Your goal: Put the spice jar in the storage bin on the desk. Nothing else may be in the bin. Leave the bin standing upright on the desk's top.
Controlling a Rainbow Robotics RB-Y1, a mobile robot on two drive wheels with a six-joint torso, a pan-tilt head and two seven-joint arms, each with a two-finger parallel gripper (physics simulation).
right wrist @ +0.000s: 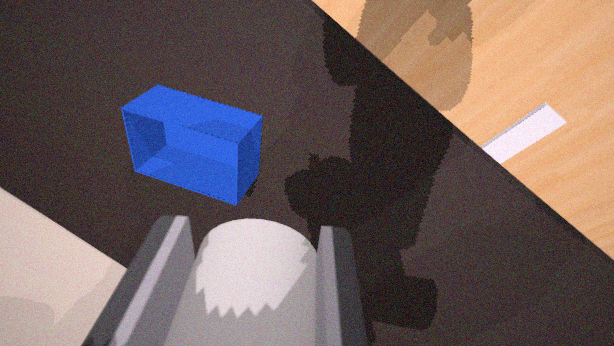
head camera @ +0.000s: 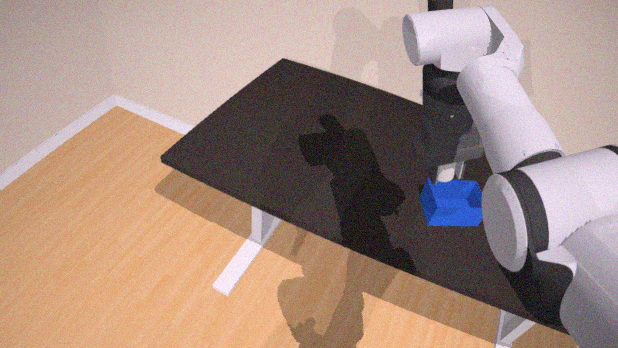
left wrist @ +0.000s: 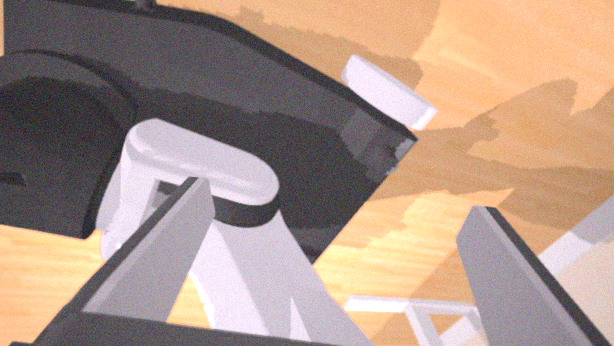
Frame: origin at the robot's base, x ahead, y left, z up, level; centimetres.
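Where they show: left gripper, fingertip midpoint: (left wrist: 333, 208); right gripper, fingertip midpoint: (right wrist: 255, 241) (head camera: 445, 177).
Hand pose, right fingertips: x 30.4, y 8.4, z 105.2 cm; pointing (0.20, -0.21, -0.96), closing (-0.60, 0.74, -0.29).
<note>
Each offset is from my right fingertips to the top centre of the thing. Level surfaces: height alone.
The white spice jar @(dx +0.5, dy +1.5, dz +6.2 cm) (head camera: 445, 174) (right wrist: 255, 270) is between the fingers of my right gripper (head camera: 449, 173) (right wrist: 255, 241), which is shut on it. The blue storage bin @(dx +30.3, dy -3.8, dz -25.7 cm) (head camera: 452, 215) (right wrist: 200, 107) stands upright on the dark desk @(dz -33.2 cm) (head camera: 250, 125) (right wrist: 75, 50). In the head view the jar shows at the bin's far rim; in the right wrist view the bin lies beyond the fingertips, up and to the left, apart from the jar. No object shows in the visible part of the bin's inside. My left gripper (left wrist: 333, 208) is open and empty, over the floor beside the robot's body.
The pale wall (head camera: 200, 40) rises behind the desk. White desk legs (head camera: 237, 270) stand on the wooden floor @(dz -105.2 cm) (head camera: 100, 225). Dark arm shadows fall across the desk to the left of the bin in the head view. The robot's dark base (left wrist: 225, 80) shows in the left wrist view.
</note>
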